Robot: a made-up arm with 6 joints. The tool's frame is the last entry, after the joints. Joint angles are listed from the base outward.
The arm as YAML. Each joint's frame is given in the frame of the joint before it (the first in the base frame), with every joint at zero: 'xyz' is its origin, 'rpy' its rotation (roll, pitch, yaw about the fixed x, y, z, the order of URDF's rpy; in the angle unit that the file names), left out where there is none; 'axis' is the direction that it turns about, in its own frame. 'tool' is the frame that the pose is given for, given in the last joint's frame.
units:
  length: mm
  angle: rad
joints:
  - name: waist
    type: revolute
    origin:
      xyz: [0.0, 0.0, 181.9]
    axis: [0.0, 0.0, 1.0]
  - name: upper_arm
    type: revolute
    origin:
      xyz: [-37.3, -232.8, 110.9]
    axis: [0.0, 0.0, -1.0]
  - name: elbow
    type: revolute
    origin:
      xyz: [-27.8, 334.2, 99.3]
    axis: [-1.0, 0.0, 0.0]
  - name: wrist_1
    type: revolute
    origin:
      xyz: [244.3, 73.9, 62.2]
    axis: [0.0, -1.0, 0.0]
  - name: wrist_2
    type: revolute
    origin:
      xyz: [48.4, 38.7, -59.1]
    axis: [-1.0, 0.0, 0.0]
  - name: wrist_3
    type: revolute
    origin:
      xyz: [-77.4, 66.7, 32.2]
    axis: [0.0, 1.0, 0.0]
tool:
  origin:
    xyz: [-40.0, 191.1, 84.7]
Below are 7 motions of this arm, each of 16 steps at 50 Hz.
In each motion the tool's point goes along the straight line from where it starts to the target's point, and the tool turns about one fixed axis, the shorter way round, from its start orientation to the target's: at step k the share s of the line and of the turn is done. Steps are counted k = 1, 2, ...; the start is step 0. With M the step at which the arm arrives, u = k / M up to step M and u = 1 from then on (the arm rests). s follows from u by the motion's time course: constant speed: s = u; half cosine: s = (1 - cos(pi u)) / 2; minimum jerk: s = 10 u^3 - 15 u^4 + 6 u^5.
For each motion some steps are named. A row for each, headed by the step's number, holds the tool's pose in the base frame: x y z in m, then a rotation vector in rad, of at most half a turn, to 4 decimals.
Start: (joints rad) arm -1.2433 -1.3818 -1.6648 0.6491 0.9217 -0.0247
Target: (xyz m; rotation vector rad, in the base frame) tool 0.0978 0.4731 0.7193 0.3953 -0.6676 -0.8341
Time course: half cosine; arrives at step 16
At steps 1, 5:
1: -0.0167 0.4304 0.7636 0.7134 -0.1591 -0.5186
5: 0.0079 0.4395 0.7541 0.6498 -0.2690 -0.5894

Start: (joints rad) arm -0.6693 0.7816 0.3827 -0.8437 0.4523 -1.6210
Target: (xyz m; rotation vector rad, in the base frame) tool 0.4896 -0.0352 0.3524 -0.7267 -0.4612 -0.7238
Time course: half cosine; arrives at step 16
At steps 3, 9, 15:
3: 0.4810 -0.0823 0.2933 -0.8310 -0.1920 -0.7789
9: 0.4858 -0.0559 0.3264 -0.7738 -0.3436 -0.7492
15: 0.4895 -0.0357 0.3518 -0.7278 -0.4584 -0.7244

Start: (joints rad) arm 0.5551 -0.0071 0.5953 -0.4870 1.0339 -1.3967
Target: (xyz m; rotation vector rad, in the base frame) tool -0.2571 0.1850 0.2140 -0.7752 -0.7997 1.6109
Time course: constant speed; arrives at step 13
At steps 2, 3, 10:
2: -0.1882 0.1732 0.1570 -0.9757 -0.8990 1.5968
3: -0.1945 0.1743 0.1622 -0.9574 -0.8901 1.5986
10: -0.2383 0.1818 0.1985 -0.8297 -0.8270 1.6083

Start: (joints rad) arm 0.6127 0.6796 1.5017 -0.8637 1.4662 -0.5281
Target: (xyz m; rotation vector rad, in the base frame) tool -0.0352 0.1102 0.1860 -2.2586 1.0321 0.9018
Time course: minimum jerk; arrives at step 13
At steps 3, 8, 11, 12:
3: 0.0314 0.0887 0.1663 -2.4065 1.1473 0.6492
8: -0.0140 0.1034 0.1797 -2.3079 1.0695 0.8239
11: -0.0331 0.1095 0.1854 -2.2635 1.0358 0.8943
12: -0.0349 0.1101 0.1859 -2.2593 1.0326 0.9007

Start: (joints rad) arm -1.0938 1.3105 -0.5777 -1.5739 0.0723 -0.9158
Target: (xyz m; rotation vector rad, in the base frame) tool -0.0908 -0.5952 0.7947 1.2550 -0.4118 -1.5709
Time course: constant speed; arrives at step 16
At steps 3, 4, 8, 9, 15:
3: -0.0150 -0.6051 0.7577 0.9911 -0.3465 -1.9169
4: -0.0208 -0.6043 0.7606 1.0129 -0.3520 -1.8913
8: -0.0441 -0.6013 0.7720 1.0977 -0.3732 -1.7873
9: -0.0500 -0.6005 0.7748 1.1183 -0.3783 -1.7608
15: -0.0850 -0.5960 0.7919 1.2362 -0.4073 -1.5985

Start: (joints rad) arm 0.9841 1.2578 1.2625 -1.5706 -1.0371 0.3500
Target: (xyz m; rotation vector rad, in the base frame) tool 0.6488 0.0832 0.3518 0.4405 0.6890 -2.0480
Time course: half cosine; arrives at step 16
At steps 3, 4, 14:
3: 0.7205 0.1656 0.2980 0.2304 0.9246 -1.7598
4: 0.7156 0.1600 0.3017 0.2444 0.9098 -1.7802
14: 0.6518 0.0866 0.3496 0.4316 0.6996 -2.0366

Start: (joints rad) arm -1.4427 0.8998 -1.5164 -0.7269 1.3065 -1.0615
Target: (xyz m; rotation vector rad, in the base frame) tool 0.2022 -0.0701 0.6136 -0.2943 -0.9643 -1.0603
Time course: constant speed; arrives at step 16
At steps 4, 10, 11, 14, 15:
4: 0.1404 -0.1951 0.6069 -0.5788 -0.9655 -1.4461
10: 0.1713 -0.1326 0.6102 -0.4348 -0.9694 -1.2539
11: 0.1764 -0.1222 0.6108 -0.4111 -0.9692 -1.2217
14: 0.1919 -0.0909 0.6125 -0.3408 -0.9670 -1.1250
15: 0.1970 -0.0805 0.6130 -0.3175 -0.9658 -1.0927

